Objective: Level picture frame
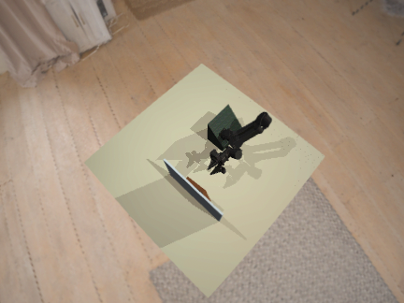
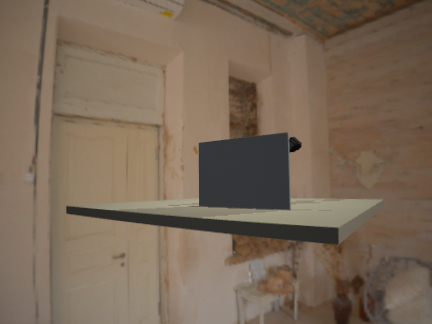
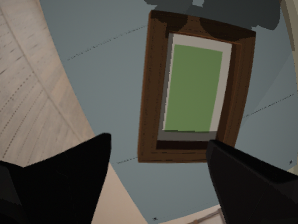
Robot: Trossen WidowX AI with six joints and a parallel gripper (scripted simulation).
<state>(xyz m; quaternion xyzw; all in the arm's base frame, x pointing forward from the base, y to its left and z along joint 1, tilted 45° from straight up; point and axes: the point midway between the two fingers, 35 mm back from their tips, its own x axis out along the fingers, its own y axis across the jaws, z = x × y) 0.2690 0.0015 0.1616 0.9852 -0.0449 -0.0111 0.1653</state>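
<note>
Right now the picture frame is 130 mm ahead of my gripper tip, 10 mm to the left of it and 50 mm below it. From my gripper tip the other things lie so: grey-blue wall panel 140 mm ahead, 10 mm to the right, 60 mm below.
</note>
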